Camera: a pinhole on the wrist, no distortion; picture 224 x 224 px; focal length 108.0 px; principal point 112.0 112.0 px. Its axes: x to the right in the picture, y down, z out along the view. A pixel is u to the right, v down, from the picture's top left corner.
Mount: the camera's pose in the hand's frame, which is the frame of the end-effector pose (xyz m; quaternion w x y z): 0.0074 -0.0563 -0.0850 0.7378 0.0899 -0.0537 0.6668
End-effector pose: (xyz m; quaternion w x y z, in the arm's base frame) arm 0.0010 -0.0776 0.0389 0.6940 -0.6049 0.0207 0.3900
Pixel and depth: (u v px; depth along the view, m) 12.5 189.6 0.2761
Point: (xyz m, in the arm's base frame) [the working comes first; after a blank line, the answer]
In the camera's frame: -0.2544 0.1984 0.2761

-0.0129 -0.0459 0.4622
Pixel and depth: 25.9 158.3 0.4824
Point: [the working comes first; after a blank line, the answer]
In the camera's frame: -0.3846 0.2068 0.4824

-0.0053 0.1040 0.6547
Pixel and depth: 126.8 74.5 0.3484
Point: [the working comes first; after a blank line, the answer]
In the camera's frame: 0.0477 -0.1210 0.3484

0.0411 0.2222 0.1105
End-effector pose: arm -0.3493 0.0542 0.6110 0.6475 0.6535 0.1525 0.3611
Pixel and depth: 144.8 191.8 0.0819
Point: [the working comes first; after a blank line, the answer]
In the camera's frame: 0.0249 0.0605 0.0819

-0.3676 0.0252 0.5573
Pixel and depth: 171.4 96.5 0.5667
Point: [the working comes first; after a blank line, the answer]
In the camera's frame: 0.3117 -0.0813 0.5667

0.0696 -0.2515 0.8213
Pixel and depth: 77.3 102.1 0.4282
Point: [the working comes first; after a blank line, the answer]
In the camera's frame: -0.1376 -0.0393 0.4282

-0.0360 -0.1043 0.3855
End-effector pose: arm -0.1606 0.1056 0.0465 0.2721 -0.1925 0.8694 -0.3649
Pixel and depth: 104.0 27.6 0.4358
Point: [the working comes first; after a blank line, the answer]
In the camera's frame: -0.0323 -0.3406 0.4358

-0.2196 -0.3906 -0.1027
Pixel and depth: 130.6 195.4 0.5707
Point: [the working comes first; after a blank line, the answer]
In the camera's frame: 0.0983 0.4407 0.5707

0.4719 0.0187 -0.0996
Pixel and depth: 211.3 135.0 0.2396
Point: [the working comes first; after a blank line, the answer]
In the camera's frame: 0.2203 0.0510 0.2396

-0.0476 0.0825 -0.1494
